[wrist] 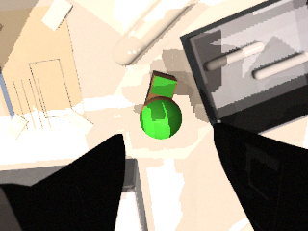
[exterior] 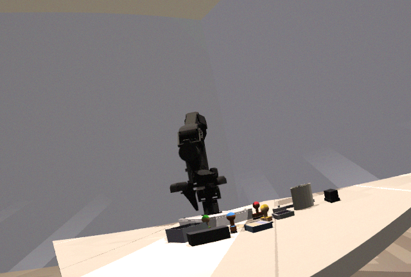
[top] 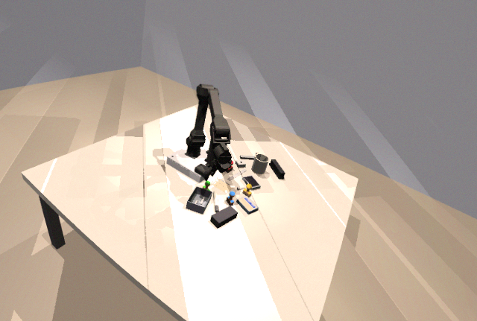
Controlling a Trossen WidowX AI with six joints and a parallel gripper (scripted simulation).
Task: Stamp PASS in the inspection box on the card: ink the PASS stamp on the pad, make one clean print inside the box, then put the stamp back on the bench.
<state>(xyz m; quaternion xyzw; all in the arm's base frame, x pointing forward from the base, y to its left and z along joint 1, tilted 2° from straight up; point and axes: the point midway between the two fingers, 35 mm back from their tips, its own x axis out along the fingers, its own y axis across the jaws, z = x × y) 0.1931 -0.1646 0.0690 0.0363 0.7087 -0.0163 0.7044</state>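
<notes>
My gripper tip is 70 mm above the green-knobbed PASS stamp. The rest, counted from my gripper tip: card (30 mm ahead, 100 mm to the left, 90 mm below); grey tray (10 mm ahead, 80 mm to the right, 70 mm below); blue-knobbed stamp (120 mm ahead, 10 mm to the left, 60 mm below).
</notes>
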